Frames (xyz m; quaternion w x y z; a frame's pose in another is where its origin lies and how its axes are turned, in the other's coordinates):
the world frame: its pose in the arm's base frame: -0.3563 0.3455 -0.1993 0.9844 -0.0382 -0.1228 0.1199
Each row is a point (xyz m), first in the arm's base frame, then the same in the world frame.
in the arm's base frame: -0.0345 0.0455 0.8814
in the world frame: 0.4806 -0.4766 0.9505
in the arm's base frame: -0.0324 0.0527 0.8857
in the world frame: 0.4853 -0.4705 0.9544
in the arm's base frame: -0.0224 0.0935 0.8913
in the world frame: 0.5061 -0.4339 0.9592
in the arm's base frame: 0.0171 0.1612 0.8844
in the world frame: 0.5583 -0.3765 0.9457
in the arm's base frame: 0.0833 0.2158 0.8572
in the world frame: 0.6276 -0.3358 0.9053
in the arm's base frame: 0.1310 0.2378 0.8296
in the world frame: 0.6715 -0.3224 0.8677
